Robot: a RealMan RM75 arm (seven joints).
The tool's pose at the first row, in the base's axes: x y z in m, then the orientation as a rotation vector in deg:
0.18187, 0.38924, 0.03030, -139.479, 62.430, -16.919
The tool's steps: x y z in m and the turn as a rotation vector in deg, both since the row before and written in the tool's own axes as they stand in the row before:
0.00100, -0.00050, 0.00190, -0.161, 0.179, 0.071
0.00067, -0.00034, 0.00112, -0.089, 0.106, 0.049
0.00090, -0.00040, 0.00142, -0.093, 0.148, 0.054
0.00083, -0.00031, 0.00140, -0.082, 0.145, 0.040
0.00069, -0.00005, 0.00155, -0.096, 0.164, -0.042
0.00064, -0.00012, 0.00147, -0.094, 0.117, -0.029
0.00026, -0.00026, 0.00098, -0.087, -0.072, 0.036
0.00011, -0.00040, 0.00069, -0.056, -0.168, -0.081
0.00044, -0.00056, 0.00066, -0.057, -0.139, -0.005
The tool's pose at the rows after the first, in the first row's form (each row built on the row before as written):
0.18356, 0.38939, 0.02889, -139.596, 62.655, -17.043
0.18464, 0.38944, 0.02808, -139.655, 62.794, -17.117
0.18602, 0.38944, 0.02704, -139.719, 62.959, -17.240
0.18729, 0.38943, 0.02597, -139.781, 63.101, -17.369
0.18835, 0.38941, 0.02465, -139.908, 63.160, -17.542
0.18940, 0.38944, 0.02343, -140.020, 63.213, -17.653
0.19011, 0.38969, 0.02270, -140.066, 63.261, -17.510
0.19070, 0.39005, 0.02229, -140.148, 63.117, -17.298
0.19160, 0.39025, 0.02198, -140.186, 63.076, -17.098

